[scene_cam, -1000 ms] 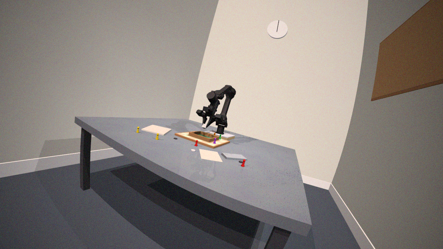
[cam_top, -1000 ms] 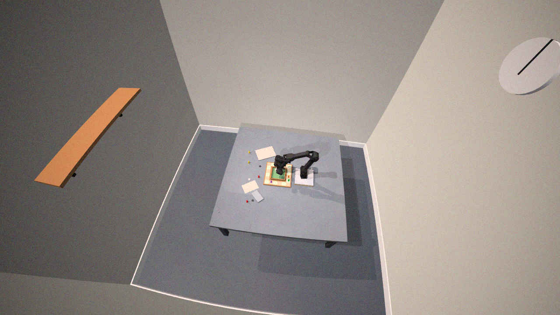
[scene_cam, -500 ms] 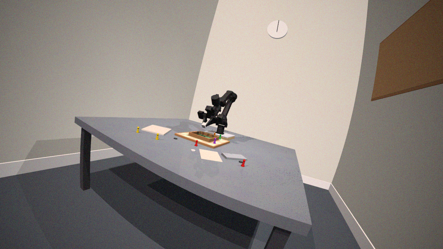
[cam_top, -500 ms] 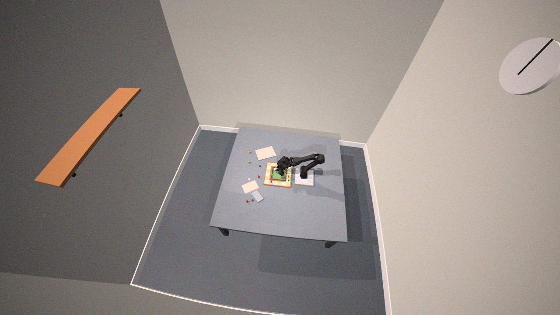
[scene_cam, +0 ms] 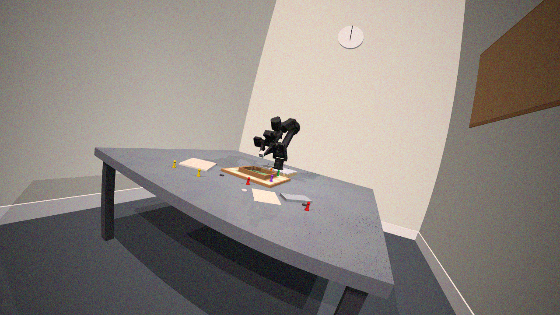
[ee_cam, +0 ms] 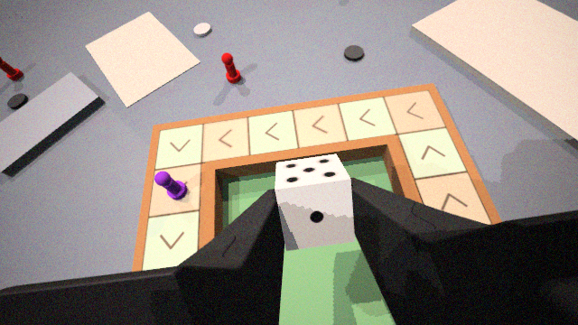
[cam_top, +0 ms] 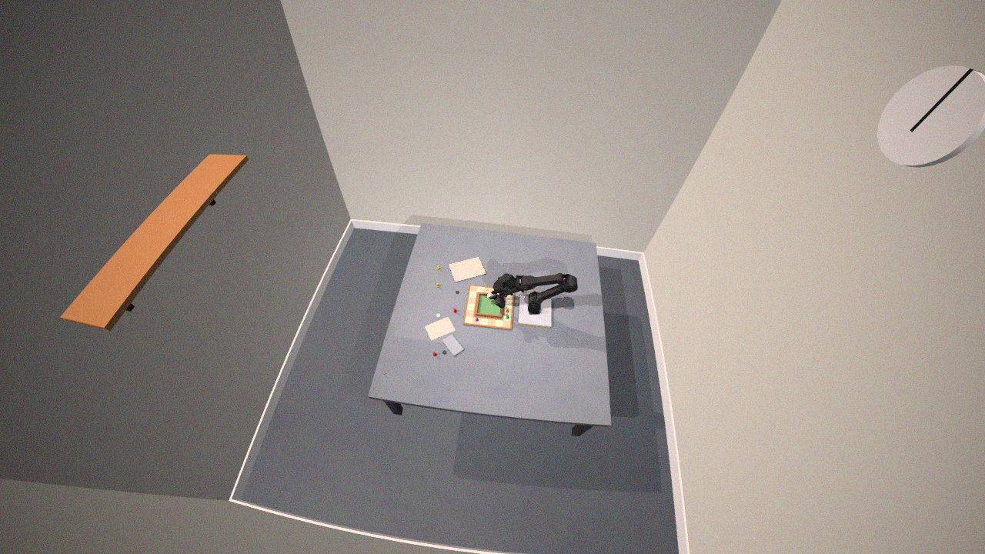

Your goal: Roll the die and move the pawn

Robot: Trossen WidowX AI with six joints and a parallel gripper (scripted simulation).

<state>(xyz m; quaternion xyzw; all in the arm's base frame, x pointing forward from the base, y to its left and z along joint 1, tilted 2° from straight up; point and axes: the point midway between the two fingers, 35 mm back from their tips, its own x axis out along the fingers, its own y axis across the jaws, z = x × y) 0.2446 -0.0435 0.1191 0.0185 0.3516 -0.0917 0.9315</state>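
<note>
Right now my gripper tip is right at the white die. Also, from my gripper tip: purple pawn: 8 cm ahead, 10 cm to the left, 9 cm below; green tray: 12 cm below; orange pawn: 11 cm behind, 5 cm to the left, 9 cm below.
</note>
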